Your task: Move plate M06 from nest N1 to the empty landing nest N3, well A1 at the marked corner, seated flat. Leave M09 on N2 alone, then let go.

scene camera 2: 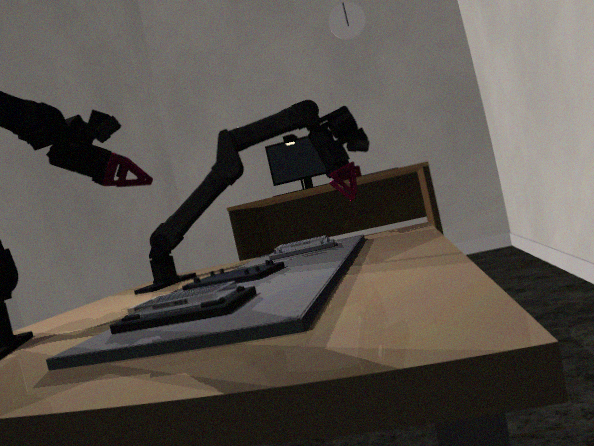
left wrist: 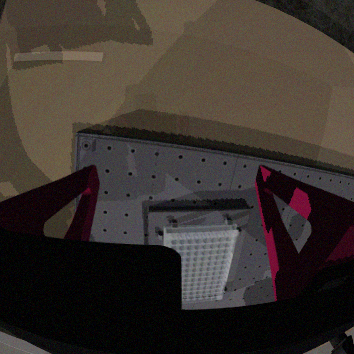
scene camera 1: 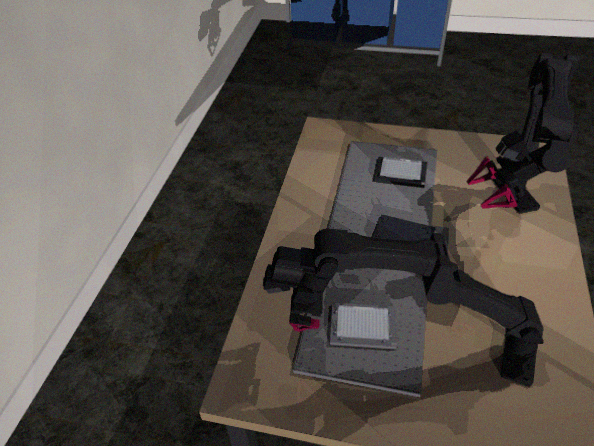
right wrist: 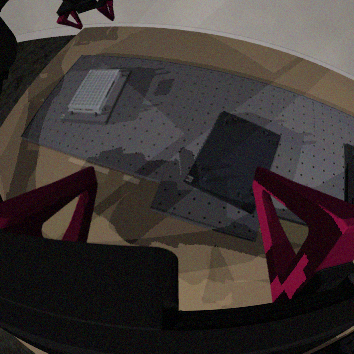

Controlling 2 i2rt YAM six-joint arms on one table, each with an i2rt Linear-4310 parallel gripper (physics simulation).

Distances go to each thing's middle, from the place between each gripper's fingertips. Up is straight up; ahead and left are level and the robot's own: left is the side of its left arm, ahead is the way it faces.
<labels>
I see the white multi-well plate [scene camera 1: 355, 322] 15 cm behind my left hand, 9 cm below it and 7 cm to the right of it.
My right gripper is now 290 mm to the right of the white multi-well plate, 220 mm short of it and 210 mm above it.
</labels>
